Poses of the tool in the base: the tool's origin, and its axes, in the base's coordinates. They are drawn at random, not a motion.
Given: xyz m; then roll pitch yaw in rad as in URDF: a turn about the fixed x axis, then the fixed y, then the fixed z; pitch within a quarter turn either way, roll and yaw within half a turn.
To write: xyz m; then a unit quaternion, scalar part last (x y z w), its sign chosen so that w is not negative. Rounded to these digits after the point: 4 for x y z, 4 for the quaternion.
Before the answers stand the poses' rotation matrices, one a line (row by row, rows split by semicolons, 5 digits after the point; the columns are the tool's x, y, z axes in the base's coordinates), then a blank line. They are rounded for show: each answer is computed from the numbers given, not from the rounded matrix.
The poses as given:
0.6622 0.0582 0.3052 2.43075 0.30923 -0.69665
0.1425 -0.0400 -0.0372 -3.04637 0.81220 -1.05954
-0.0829 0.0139 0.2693 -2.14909 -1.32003 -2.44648
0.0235 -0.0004 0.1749 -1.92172 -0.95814 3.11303
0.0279 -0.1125 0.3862 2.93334 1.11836 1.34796
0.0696 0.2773 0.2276 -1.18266 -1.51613 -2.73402
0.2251 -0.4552 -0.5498 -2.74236 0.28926 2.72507
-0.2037 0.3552 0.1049 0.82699 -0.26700 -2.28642
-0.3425 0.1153 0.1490 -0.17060 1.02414 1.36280
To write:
0.73062 -0.33395 -0.59555; -0.61122 -0.70865 -0.35247; -0.30433 0.62152 -0.72187
0.33657 -0.90194 -0.27059; -0.59994 -0.42687 0.67665; -0.72580 -0.06541 -0.68479
-0.19057 -0.97307 0.12968; -0.15893 -0.09978 -0.98223; 0.96872 -0.20780 -0.13564
-0.57481 -0.75813 -0.30795; 0.01642 0.36557 -0.93064; 0.81812 -0.54000 -0.19768
0.09661 0.99530 0.00717; 0.42635 -0.03487 -0.90389; -0.89938 0.09038 -0.42771
-0.05016 -0.69851 0.71384; -0.02166 -0.71381 -0.70000; 0.99851 -0.05057 0.02068
-0.87651 0.47416 0.08308; 0.38777 0.79773 -0.46181; -0.28524 -0.37256 -0.88308
-0.63284 0.63838 -0.43816; -0.72794 -0.29771 0.61763; 0.26384 0.70982 0.65310
0.10735 -0.99419 0.00773; 0.50863 0.06160 0.85878; -0.85427 -0.08825 0.51229

0.6622 0.0582 0.3052 0.8890 -0.2658 -0.2531 0.2739
0.1425 -0.0400 -0.0372 -0.7823 0.4799 0.3184 0.2371
-0.0829 0.0139 0.2693 0.5111 -0.5537 0.5373 0.3788
0.0235 -0.0004 0.1749 0.2536 -0.7311 0.5029 0.3851
0.0279 -0.1125 0.3862 0.6243 0.5693 -0.3573 0.3981
0.0696 0.2773 0.2276 0.6409 -0.2809 0.6680 0.2533
0.2251 -0.4552 -0.5498 0.2285 0.9430 -0.2212 0.0976
-0.2037 0.3552 0.1049 0.0542 -0.4129 -0.8037 0.4250
-0.3425 0.1153 0.1490 -0.3652 0.3324 0.5795 0.6483

